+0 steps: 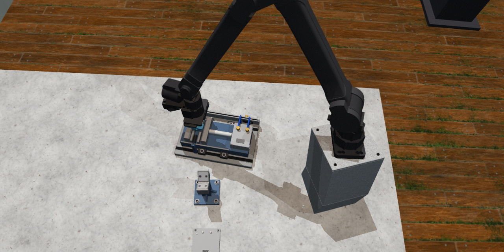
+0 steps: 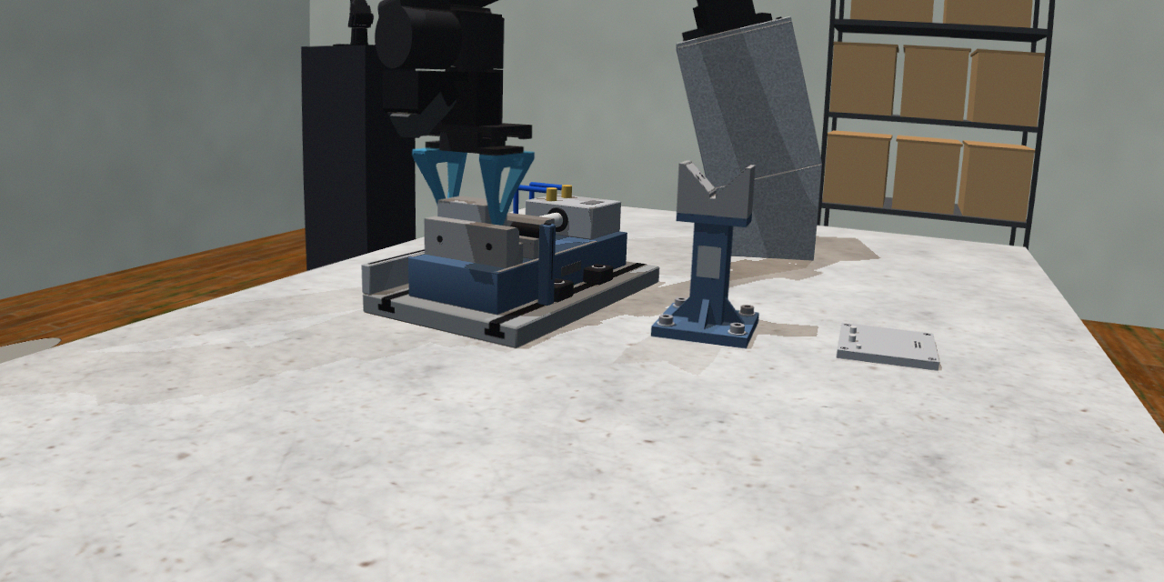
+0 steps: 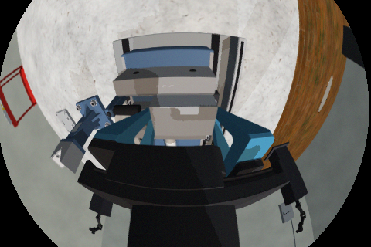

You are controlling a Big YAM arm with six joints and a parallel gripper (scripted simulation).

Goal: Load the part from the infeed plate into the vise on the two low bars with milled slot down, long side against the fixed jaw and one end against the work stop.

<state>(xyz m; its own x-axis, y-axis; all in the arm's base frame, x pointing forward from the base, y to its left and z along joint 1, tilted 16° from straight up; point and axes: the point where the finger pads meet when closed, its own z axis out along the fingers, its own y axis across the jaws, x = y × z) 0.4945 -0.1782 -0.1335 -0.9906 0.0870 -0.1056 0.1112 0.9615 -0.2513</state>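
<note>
Right now my hand is 1 cm above the grey part. From my hand the other things lie so: work stop (7 cm to the left, 1 cm below, 1 cm ahead); moving jaw (3 cm behind, 2 cm to the left, 2 cm below); fixed jaw (3 cm ahead, 2 cm to the left, 2 cm below).
</note>
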